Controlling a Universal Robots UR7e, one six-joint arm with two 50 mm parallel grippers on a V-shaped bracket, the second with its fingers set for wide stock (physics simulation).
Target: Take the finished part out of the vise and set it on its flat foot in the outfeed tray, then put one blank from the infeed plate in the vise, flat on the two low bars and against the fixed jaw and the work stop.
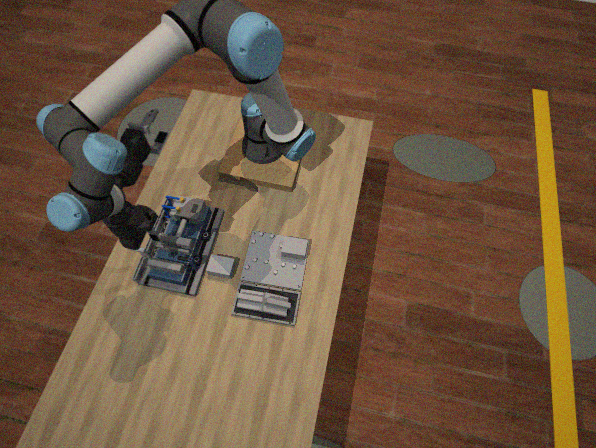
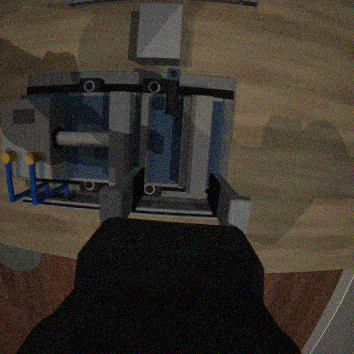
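Where they show: hand, tool point: (image 1: pixel 150 246) (image 2: pixel 175 189); arm's base, link origin: (image 1: pixel 263 147).
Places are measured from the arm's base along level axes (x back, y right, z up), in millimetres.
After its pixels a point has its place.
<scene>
The vise (image 1: pixel 194 210) {x -353, y 68, z 67 mm} (image 2: pixel 20 137) {x -346, y 96, z 67 mm} stands at the table's left side. Between its moving jaw (image 2: pixel 119 155) and fixed jaw (image 1: pixel 165 266) (image 2: pixel 200 145) I see the blue bed and the dark work stop (image 2: pixel 172 97) {x -505, y 22, z 67 mm}, with no part showing. My gripper (image 1: pixel 148 243) {x -526, y 90, z 137 mm} (image 2: pixel 175 186) {x -526, y 90, z 137 mm} is open and empty, over the vise's outer long edge. The bracket's other gripper (image 1: pixel 154 131) hangs beyond the table's left edge and looks open. One blank (image 1: pixel 294 248) {x -332, y -259, z 15 mm} sits at the far right corner of the infeed plate (image 1: pixel 259 280) {x -458, y -194, z -20 mm}. Two ribbed parts (image 1: pixel 250 301) {x -532, y -201, z 0 mm} (image 1: pixel 279 303) {x -511, y -286, z 25 mm} are in the outfeed tray (image 1: pixel 265 320) {x -562, y -262, z -19 mm}.
A pale block (image 1: pixel 221 265) {x -466, y -73, z 8 mm} (image 2: pixel 160 35) {x -468, y -60, z 7 mm} stands between the vise and the infeed plate. Blue hose fittings (image 1: pixel 171 202) {x -326, y 190, z -3 mm} (image 2: pixel 34 185) {x -379, y 142, z 79 mm} stick out at the vise's far end. The arm's base stands on a wooden board (image 1: pixel 260 175) {x -118, y -43, z 4 mm} at the back of the table.
</scene>
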